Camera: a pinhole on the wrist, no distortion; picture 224 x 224 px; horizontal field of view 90.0 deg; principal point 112.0 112.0 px. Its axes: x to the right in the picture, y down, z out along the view. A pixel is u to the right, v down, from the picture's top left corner.
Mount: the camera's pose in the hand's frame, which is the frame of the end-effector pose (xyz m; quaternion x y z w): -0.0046 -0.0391 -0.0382 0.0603 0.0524 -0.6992 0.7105
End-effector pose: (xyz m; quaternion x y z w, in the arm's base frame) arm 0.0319 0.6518 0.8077 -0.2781 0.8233 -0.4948 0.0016
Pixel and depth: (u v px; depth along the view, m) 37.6 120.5 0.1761
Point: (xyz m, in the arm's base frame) 0.0483 0.5411 0.6907
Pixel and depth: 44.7 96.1 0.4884
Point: 0.1602 0.3529 0.3947
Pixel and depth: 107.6 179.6 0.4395
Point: -0.0328 0.1760 0.7442
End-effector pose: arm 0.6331 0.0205 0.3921 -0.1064 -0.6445 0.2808 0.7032
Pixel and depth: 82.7 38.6 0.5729
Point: 0.0975 -0.2921 0.1374
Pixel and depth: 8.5 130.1 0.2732
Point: 0.3274 0.1173 0.3740
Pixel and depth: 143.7 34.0 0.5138
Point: 0.2718 -0.4885 0.2858
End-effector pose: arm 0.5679 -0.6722 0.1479 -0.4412 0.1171 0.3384 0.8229
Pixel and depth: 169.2 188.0 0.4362
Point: 0.9598 -0.3734 0.4250
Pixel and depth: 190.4 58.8 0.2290
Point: 0.6223 -0.6835 0.4496
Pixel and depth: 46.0 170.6 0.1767
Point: 0.5899 -0.4959 0.1723
